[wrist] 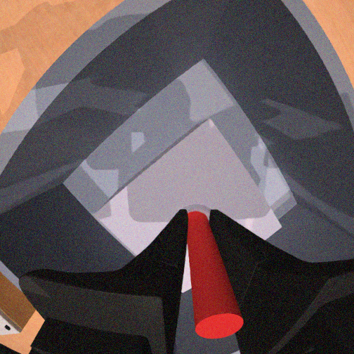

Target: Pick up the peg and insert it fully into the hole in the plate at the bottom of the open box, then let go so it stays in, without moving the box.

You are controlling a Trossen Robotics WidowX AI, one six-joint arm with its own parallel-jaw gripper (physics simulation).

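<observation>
The red peg [212, 275] is held between the two black fingertips, its round end face toward the camera and its far end pointing down at the plate. My gripper [197, 215] is shut on the peg, inside the dark grey open box [210, 30]. The pale pinkish plate [175, 175] lies at the box's bottom. A small grey arc of the hole's rim [198, 206] shows just past the peg's far end. The rest of the hole is hidden behind the peg and fingertips, and how far the peg is in it cannot be told.
The box's high dark walls surround the fingers on the visible sides, with a lighter grey band [150, 120] around the plate. Orange-tan table top [25, 30] shows beyond the box's rim. A brown and white object [15, 305] is partly in view at the lower left.
</observation>
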